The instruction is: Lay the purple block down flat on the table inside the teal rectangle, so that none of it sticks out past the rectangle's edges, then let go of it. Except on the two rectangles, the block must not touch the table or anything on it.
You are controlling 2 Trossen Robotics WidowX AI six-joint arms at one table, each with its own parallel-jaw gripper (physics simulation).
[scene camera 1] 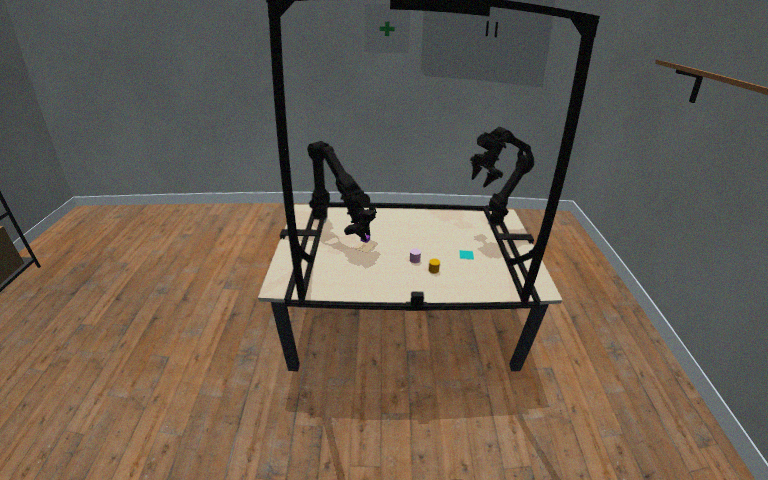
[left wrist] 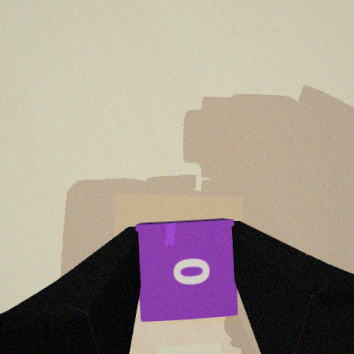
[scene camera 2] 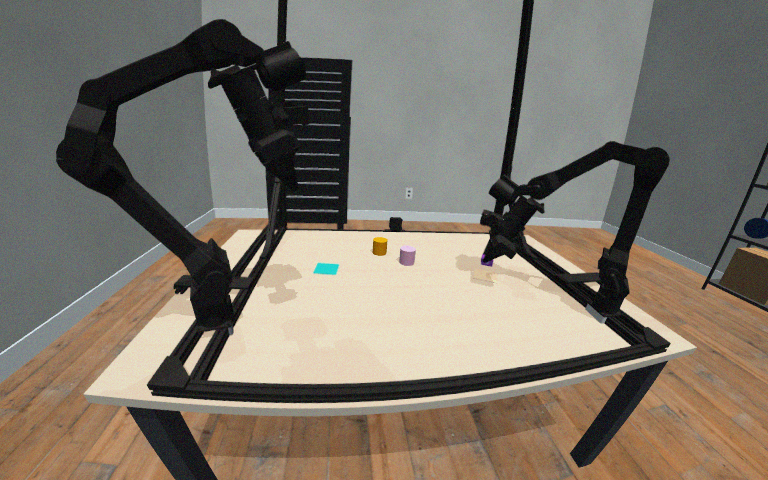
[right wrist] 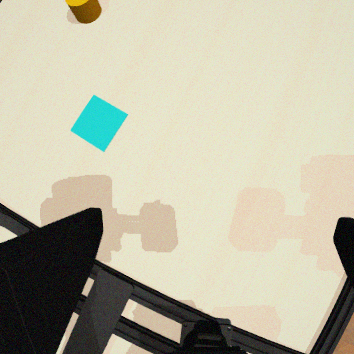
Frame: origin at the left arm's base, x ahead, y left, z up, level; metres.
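Seen in the pictures: left gripper, fingertip midpoint: (scene camera 1: 367, 238) (left wrist: 183, 235) (scene camera 2: 483, 259); right gripper, fingertip midpoint: (scene camera 1: 477, 183) (scene camera 2: 290, 184) (right wrist: 222, 225); left arm's base at its link origin: (scene camera 1: 319, 216) (scene camera 2: 604, 309); right arm's base at its link origin: (scene camera 1: 496, 222) (scene camera 2: 214, 319) (right wrist: 204, 345).
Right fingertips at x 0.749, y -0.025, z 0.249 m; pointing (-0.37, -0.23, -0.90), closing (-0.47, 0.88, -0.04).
Note:
Offsets run from my right fingertips to a thing's top centre. "spot": to the spot under its first point.
The purple block @(0.209 m down, 0.488 m back, 0.187 m right) (scene camera 1: 367, 238) (scene camera 2: 487, 261) (left wrist: 189, 295) is between the fingers of my left gripper (scene camera 1: 365, 236) (scene camera 2: 488, 258) (left wrist: 183, 235), which is shut on it; a white "0" marks its visible face in the left wrist view. It hangs above the table near a pale tan rectangle @(spot: 0.267 m down, 0.481 m back, 0.171 m right) (scene camera 2: 483, 277) (left wrist: 175, 207), partly hidden behind it in the left wrist view. The exact height is hard to tell. The teal rectangle @(spot: 0.267 m down, 0.035 m back, 0.187 m right) (scene camera 1: 466, 254) (scene camera 2: 326, 268) (right wrist: 99, 123) lies bare, far from the block. My right gripper (scene camera 1: 481, 178) (right wrist: 222, 225) is open, empty and high above the table.
A mauve cylinder @(0.222 m down, 0.266 m back, 0.254 m right) (scene camera 1: 415, 256) (scene camera 2: 407, 256) and an orange-yellow cylinder @(0.223 m down, 0.185 m back, 0.316 m right) (scene camera 1: 434, 266) (scene camera 2: 380, 246) (right wrist: 86, 12) stand on the table between the block and the teal rectangle, the orange-yellow one nearer the teal. A black frame (scene camera 1: 362, 306) (scene camera 2: 362, 391) runs around the table.

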